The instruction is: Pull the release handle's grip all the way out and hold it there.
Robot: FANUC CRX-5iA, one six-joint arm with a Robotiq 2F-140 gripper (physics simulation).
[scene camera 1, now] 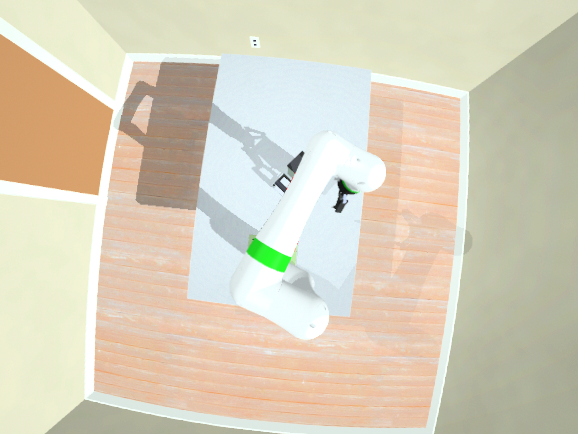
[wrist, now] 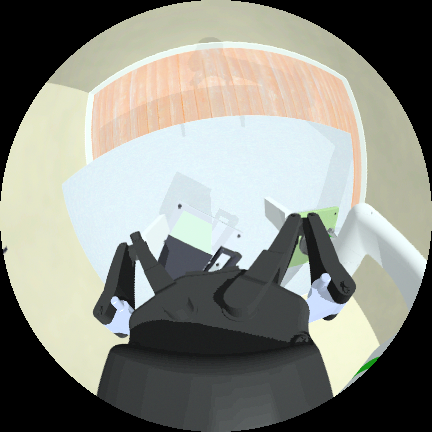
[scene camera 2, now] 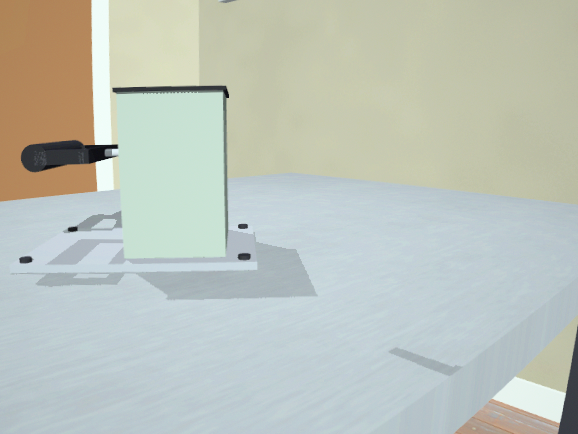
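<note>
The release handle's housing is a pale green box (scene camera 2: 172, 175) (wrist: 192, 231) with a dark lid (scene camera 1: 296, 162) (scene camera 2: 170, 89) (wrist: 182, 255). Its black frame-shaped grip (scene camera 1: 278, 181) (scene camera 2: 57, 156) (wrist: 235, 253) stands out from one side, with a short bit of light rod showing in scene camera 2. My gripper (scene camera 1: 340, 206) (wrist: 214, 214) is wide open and empty. In scene camera 1 it is to the right of the housing and grip, apart from both. In the wrist view the palm hides the grip's near end. The gripper does not show in scene camera 2.
The housing stands on a light base plate (scene camera 2: 190, 267) with dark bolts on the grey-blue table (scene camera 1: 295, 95) (scene camera 2: 375, 260) (wrist: 240, 150). My white arm (scene camera 1: 305, 200) (wrist: 357, 235) passes over the table close beside the grip in scene camera 1. A green mounting plate (wrist: 320, 216) is at its base.
</note>
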